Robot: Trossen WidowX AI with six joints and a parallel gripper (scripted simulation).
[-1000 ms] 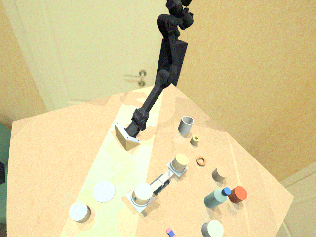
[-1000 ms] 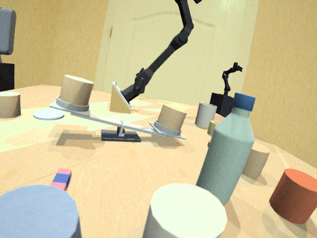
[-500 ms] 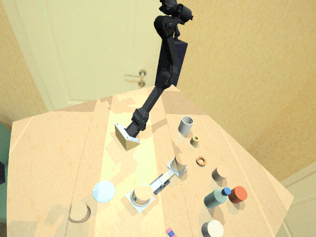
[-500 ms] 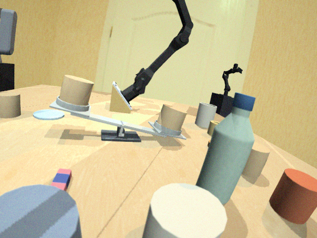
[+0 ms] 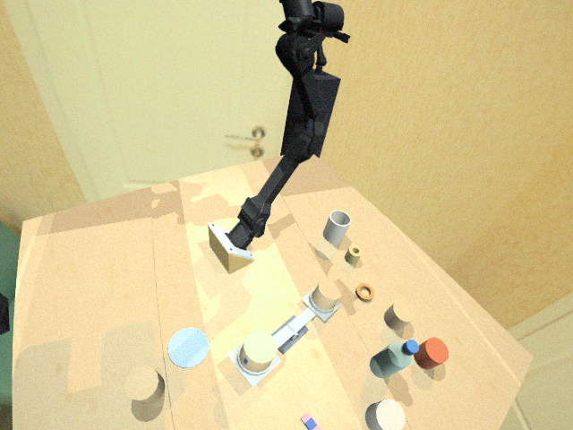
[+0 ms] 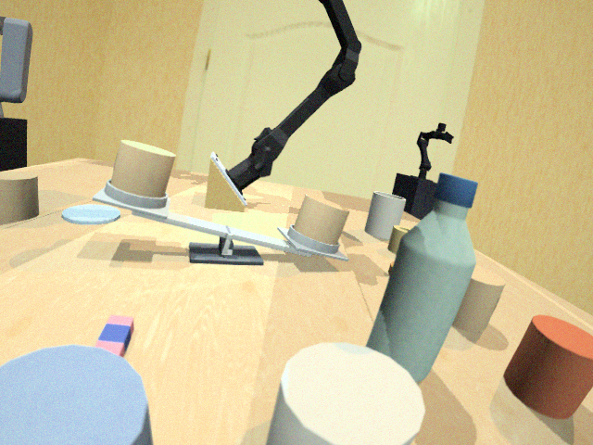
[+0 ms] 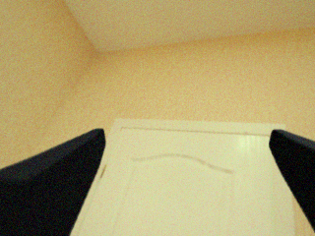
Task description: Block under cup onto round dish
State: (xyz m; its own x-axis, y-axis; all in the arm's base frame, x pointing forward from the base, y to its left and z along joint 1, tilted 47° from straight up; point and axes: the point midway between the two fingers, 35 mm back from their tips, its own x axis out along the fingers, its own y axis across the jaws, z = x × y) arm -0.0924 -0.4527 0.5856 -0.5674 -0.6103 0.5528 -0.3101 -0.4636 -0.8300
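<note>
My gripper tip is 41 cm short of the teal block, 1 cm to the left of it and 77 cm above it. Round my gripper tip: teal bottle (65 cm ahead, 1 cm to the right, 70 cm below); then round light-blue dish (31 cm ahead, 38 cm to the right, 81 cm below); then small balance (43 cm ahead, 15 cm to the right, 79 cm below).
</note>
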